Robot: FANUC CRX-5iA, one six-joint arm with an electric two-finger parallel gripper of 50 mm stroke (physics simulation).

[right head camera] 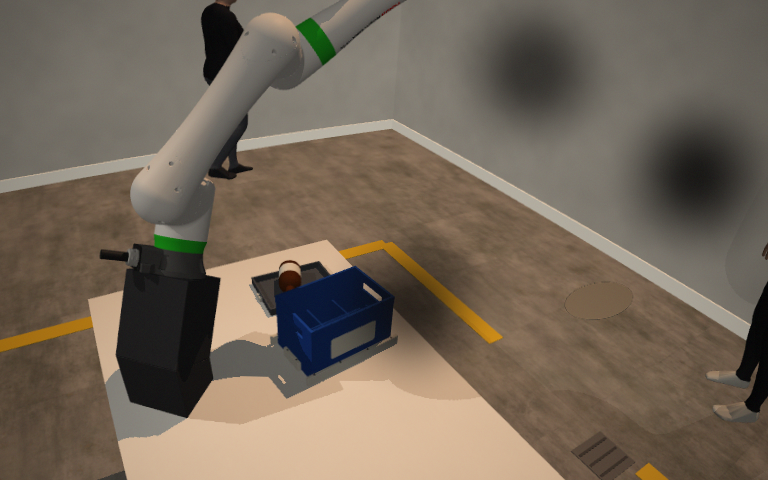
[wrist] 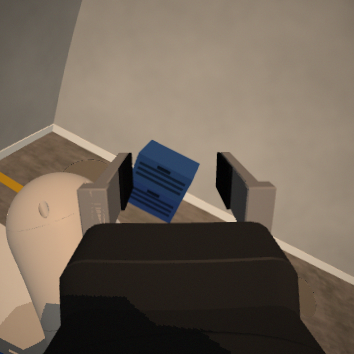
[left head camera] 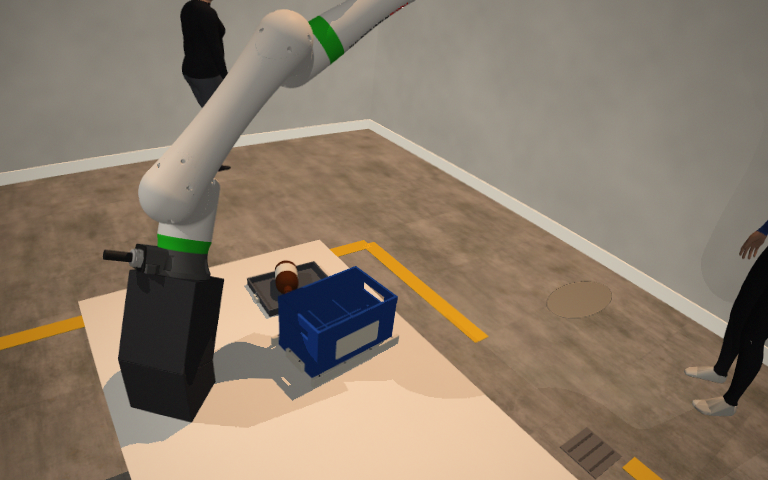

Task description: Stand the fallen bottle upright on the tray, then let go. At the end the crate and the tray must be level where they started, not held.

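Seen in the pictures: gripper, fingertip midpoint: (wrist: 174, 169); arm's base, link origin: (right head camera: 175, 273) (left head camera: 179, 274).
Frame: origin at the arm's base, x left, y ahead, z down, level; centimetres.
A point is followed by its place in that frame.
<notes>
A brown bottle (left head camera: 287, 278) @(x 16.3, y 37.2, z 23.0 cm) (right head camera: 289, 277) @(x 16.5, y 37.2, z 22.9 cm) with a pale band lies on its side on the dark grey tray (left head camera: 261, 302) @(x 16.0, y 28.0, z 29.2 cm) (right head camera: 265, 301) @(x 14.3, y 27.9, z 27.9 cm), its neck toward the crate. The blue crate (left head camera: 356, 339) @(x -19.9, y 40.1, z 21.5 cm) (right head camera: 353, 337) @(x -19.9, y 40.5, z 21.2 cm) stands level in front of the tray and hides the tray's near right part and the tip of the bottle's neck in the right head view. My gripper (wrist: 174, 169) @(x 6.9, y 32.3, z -70.6 cm) is open and empty, with its two fingers wide apart. It is out of frame in both head views, far from the bottle. The bottle does not show in the wrist view.
The crate rests on a pale flat base on the table (left head camera: 396, 441) @(x -48.1, y 34.3, z 30.4 cm) (right head camera: 362, 441) @(x -45.1, y 29.1, z 30.4 cm). The arm's black pedestal (left head camera: 169, 339) @(x -13.1, y -7.1, z 7.6 cm) (right head camera: 165, 339) @(x -13.8, y -6.8, z 8.1 cm) stands left of the crate. A blue cabinet (wrist: 162, 182) stands on the floor by the wall. One person (left head camera: 202, 45) (right head camera: 220, 39) is behind the arm; another's legs show at right.
</notes>
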